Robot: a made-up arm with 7 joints. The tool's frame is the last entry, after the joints. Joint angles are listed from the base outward.
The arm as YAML. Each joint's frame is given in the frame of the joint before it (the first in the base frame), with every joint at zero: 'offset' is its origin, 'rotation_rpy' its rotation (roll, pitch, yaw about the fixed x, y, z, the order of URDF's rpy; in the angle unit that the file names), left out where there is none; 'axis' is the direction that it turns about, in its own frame. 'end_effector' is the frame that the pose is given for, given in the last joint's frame.
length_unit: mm
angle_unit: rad
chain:
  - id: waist
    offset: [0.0, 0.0, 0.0]
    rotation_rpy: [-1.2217, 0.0, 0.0]
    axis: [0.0, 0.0, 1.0]
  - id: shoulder
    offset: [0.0, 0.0, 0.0]
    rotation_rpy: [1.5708, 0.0, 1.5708]
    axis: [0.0, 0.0, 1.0]
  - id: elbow
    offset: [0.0, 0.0, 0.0]
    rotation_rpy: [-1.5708, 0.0, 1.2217]
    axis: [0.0, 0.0, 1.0]
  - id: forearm
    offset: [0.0, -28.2, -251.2]
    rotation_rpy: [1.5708, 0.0, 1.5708]
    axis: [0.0, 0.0, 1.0]
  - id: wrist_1
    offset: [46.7, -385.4, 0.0]
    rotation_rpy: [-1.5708, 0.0, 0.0]
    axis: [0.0, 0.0, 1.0]
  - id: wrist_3
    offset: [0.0, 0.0, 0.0]
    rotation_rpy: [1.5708, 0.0, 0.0]
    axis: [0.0, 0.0, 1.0]
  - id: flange
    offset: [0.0, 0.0, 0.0]
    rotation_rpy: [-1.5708, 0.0, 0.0]
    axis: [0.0, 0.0, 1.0]
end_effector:
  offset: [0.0, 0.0, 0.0]
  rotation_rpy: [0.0, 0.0, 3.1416]
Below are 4 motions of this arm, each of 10 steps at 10 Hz.
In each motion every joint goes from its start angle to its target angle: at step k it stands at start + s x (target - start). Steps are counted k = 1, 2, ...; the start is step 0. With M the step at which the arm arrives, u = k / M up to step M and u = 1 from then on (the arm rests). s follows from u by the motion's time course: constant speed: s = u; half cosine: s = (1 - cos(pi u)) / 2; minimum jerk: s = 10 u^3 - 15 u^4 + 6 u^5.
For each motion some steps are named. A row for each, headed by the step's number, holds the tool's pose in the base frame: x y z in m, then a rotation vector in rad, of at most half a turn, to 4 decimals.
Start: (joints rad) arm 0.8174 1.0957 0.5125 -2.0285 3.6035 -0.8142 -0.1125
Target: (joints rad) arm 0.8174 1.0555 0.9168 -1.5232 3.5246 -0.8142 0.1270
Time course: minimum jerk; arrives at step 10
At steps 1, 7, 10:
1: 0.2650 0.2900 -0.1313 -0.7196 -1.0364 2.4863
7: 0.1791 0.4675 -0.0503 0.7116 1.4222 -2.3925
10: 0.1500 0.4951 -0.0348 0.6860 1.4147 -2.2507

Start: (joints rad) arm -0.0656 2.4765 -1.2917 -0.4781 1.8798 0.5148 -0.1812
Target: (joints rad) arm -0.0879 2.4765 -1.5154 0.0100 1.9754 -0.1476 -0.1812
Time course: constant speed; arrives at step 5
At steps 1, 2, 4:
1: 0.0139 0.4840 0.4175 1.8948 -0.2669 0.5324
2: -0.0022 0.4615 0.4445 2.0533 -0.3372 0.4433
4: -0.0255 0.4069 0.4926 2.3641 -0.4448 0.1958

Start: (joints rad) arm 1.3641 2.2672 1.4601 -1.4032 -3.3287 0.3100 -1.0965
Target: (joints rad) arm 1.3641 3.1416 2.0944 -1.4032 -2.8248 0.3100 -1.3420
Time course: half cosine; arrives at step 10
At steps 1, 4, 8, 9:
1: 0.4992 0.1594 0.1280 -0.2850 -1.4265 -0.4749
4: 0.5154 -0.0077 0.1593 -0.6386 -1.4663 -0.6843
8: 0.4315 -0.2567 0.1973 -1.3605 -1.3358 -0.9028
9: 0.4138 -0.2812 0.2018 -1.4567 -1.2990 -0.9137

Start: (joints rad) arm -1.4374 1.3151 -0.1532 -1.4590 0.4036 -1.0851 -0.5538
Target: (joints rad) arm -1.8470 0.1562 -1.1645 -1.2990 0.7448 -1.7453 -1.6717
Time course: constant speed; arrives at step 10
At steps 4, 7, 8, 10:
4: 0.4108 -0.1294 0.3271 -0.5555 1.9717 0.1628
7: 0.3796 -0.3307 0.2182 -0.2813 2.0398 -0.1038
8: 0.3496 -0.3890 0.1743 -0.1927 2.0675 -0.1816
10: 0.2701 -0.4803 0.0758 -0.0219 2.1304 -0.3108

